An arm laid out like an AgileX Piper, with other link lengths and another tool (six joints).
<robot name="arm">
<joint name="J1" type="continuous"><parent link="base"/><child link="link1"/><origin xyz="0 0 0.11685" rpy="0 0 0"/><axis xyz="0 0 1"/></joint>
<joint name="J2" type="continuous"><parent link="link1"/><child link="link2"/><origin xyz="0 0 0" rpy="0 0 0"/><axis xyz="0 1 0"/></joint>
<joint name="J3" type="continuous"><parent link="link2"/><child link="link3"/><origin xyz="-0.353 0 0.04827" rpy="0 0 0"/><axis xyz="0 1 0"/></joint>
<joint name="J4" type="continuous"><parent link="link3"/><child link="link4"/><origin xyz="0.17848 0 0.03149" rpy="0 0 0"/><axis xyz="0.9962 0 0.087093"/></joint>
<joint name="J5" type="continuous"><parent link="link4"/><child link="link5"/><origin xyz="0 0 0" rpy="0 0 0"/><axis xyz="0 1 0"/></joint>
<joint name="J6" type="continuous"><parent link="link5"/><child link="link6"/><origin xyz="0.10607 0 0.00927" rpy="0 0 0"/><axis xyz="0.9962 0 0.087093"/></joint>
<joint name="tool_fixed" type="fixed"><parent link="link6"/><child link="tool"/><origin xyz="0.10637 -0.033 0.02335" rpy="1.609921 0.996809 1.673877"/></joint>
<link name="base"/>
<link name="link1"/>
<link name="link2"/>
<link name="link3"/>
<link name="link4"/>
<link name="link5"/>
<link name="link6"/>
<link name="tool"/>
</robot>
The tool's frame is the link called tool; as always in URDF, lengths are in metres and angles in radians. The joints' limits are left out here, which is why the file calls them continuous.
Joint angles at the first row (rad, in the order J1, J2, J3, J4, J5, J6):
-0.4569 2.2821 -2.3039 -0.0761 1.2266 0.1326
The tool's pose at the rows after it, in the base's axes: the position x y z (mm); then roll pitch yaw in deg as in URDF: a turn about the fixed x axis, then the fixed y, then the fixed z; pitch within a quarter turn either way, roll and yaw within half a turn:
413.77, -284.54, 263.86, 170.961, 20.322, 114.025
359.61, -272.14, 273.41, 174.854, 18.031, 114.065
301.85, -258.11, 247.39, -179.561, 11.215, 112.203
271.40, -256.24, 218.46, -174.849, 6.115, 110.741
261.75, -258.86, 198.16, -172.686, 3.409, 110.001
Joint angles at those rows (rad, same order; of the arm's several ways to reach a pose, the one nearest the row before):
-0.4620 2.0812 -2.1242 -0.1848 1.2266 0.1156
-0.4807 1.9412 -1.9150 -0.2098 1.2289 0.1157
-0.5123 1.8577 -1.6789 -0.2184 1.2335 0.1423
-0.5432 1.8606 -1.5536 -0.2293 1.2276 0.1527
-0.5634 1.8884 -1.5019 -0.2313 1.2081 0.1534

